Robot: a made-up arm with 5 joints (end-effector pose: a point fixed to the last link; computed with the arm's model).
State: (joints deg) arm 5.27 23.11 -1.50 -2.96 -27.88
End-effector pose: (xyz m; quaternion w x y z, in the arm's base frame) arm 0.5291 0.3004 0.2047 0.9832 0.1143 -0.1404 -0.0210
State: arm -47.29 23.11 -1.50 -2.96 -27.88
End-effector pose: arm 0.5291 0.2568 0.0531 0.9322 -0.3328 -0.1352 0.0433
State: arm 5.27 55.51 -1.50 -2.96 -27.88
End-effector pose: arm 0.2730 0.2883 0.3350 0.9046 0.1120 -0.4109 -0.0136
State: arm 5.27 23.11 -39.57 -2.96 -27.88
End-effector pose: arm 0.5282 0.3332 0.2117 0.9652 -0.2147 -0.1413 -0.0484
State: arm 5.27 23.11 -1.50 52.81 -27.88
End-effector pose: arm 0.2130 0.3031 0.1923 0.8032 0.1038 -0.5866 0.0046
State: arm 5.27 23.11 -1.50 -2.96 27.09
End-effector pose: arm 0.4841 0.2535 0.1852 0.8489 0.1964 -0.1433 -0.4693
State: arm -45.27 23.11 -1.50 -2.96 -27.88
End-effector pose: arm 0.5291 0.2610 0.0578 0.9380 -0.3163 -0.1360 0.0409
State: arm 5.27 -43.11 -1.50 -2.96 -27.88
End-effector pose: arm 0.6620 0.3506 -0.3402 0.9010 0.0914 0.4229 -0.0305
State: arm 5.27 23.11 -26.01 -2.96 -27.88
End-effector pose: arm 0.5280 0.3210 0.2117 0.9841 -0.0984 -0.1428 -0.0391
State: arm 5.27 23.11 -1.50 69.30 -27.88
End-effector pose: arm 0.1370 0.3075 0.1322 0.7111 0.0958 -0.6964 0.0123
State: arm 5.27 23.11 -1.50 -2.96 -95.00
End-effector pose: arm 0.5080 0.3788 0.2020 0.8473 -0.0185 -0.0946 0.5223
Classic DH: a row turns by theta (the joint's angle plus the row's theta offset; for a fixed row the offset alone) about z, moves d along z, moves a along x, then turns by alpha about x. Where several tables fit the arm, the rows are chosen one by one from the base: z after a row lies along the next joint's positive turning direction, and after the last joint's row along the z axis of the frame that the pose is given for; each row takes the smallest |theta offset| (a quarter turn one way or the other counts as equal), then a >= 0, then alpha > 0; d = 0 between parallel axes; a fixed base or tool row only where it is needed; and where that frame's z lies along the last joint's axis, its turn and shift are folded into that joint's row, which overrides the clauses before.
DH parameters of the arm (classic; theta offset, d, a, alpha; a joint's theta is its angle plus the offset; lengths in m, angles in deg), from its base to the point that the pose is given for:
base (fixed): 90 0.173 0.125 90
joint 1: -90 0.176 0.36 90
joint 2: -10.01 -0.1999 -0.2394 -90.02
joint 3: 0 0.2176 0.2183 90.02
joint 4: -79.99 0.002 -0.172 -90
joint 5: 6.08 0.0314 -0.0572 170.2
tool (fixed): 155.03 0.2714 0 0

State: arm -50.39 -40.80 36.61 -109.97 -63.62
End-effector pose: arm 0.3201 -0.1401 -0.7132 0.3397 0.4346 0.8060 -0.2146
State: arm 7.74 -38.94 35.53 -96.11 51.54
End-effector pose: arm 0.4041 0.5777 -0.5494 0.3553 -0.3067 0.8628 -0.1878
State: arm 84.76 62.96 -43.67 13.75 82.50
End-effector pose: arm 0.0674 0.1211 0.3643 0.0120 0.4608 -0.0789 -0.8839
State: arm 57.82 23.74 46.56 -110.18 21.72
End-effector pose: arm 0.6084 0.7082 0.3787 0.6501 0.3266 0.6252 0.2826
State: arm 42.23 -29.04 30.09 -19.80 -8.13
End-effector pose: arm 0.6754 0.5986 -0.0920 0.6753 0.5186 0.5173 -0.0856
